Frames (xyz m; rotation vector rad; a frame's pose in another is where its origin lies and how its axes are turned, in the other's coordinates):
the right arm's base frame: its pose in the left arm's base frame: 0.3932 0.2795 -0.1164 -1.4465 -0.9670 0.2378
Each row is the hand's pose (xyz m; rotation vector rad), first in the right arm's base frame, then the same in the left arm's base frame.
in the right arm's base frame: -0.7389 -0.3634 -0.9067 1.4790 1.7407 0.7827
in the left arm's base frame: 0.3993 -0.9332 0.0550 -0.1231 1.1217 0.0972
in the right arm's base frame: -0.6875 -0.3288 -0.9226 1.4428 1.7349 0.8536
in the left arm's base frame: 0.4558 -0.9042 0.0475 -0.1679 1.1570 0.1254
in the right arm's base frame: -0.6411 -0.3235 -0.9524 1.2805 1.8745 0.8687
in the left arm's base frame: 0.5068 -0.8937 0.0666 -0.2621 1.2369 0.0027
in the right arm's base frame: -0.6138 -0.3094 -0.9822 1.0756 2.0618 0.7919
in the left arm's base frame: 0.5494 -0.8944 0.0700 -0.3469 1.2926 -0.2106
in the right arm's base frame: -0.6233 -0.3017 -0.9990 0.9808 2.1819 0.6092
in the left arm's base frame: 0.5580 -0.9115 0.0619 -0.3361 1.2535 -0.4038
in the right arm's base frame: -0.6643 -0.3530 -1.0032 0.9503 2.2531 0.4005
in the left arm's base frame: 0.5147 -0.9510 0.0919 -0.2787 1.1763 -0.5599
